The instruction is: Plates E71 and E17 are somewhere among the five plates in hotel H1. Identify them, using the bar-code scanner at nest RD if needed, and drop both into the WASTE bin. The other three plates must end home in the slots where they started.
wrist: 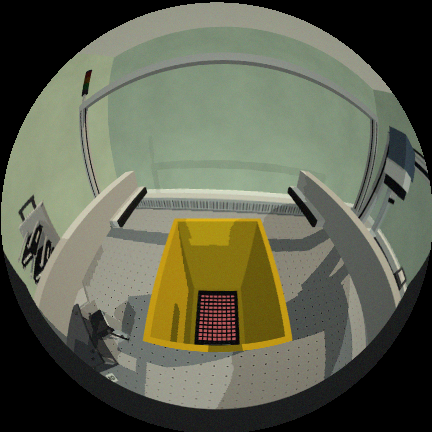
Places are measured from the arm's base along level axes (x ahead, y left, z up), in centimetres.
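Where they show: gripper, fingertip midpoint: point(216, 176).
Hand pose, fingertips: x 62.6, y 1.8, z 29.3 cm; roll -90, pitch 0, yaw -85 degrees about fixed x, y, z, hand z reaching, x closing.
After its pixels a point has its place.
My gripper point(216, 176) {x 62.6, y 1.8, z 29.4 cm} is open, its two long pale fingers with black pads wide apart above the yellow WASTE bin point(214, 232) {x 67.6, y 2.5, z 19.2 cm}. No plate is between the fingers. A black plate with a red grid point(217, 318) {x 59.9, y 1.4, z 2.7 cm} lies inside the bin, down at its bottom near the near wall; its label does not show. The grey hotel point(43, 216) {x 61.2, y 47.5, z 24.3 cm} stands at the far left, seen tilted, with black plate shapes in it; their labels cannot be read. At the lower left is a dark bracket-like fixture point(87, 335) {x 45.0, y 26.8, z 7.3 cm}, partly in shadow, that looks like part of the scanner nest.
A perforated deck point(185, 382) {x 43.1, y 6.1, z 1.3 cm} lies around the bin. A pale slotted rail point(215, 204) {x 100.4, y 5.4, z 3.3 cm} runs behind the bin, below a grey frame point(220, 58) {x 100.4, y 3.6, z 58.6 cm}. A blue and white device point(400, 159) stands at the right beyond the finger. A signal light point(87, 82) {x 102.2, y 68.6, z 75.2 cm} is at the upper left.
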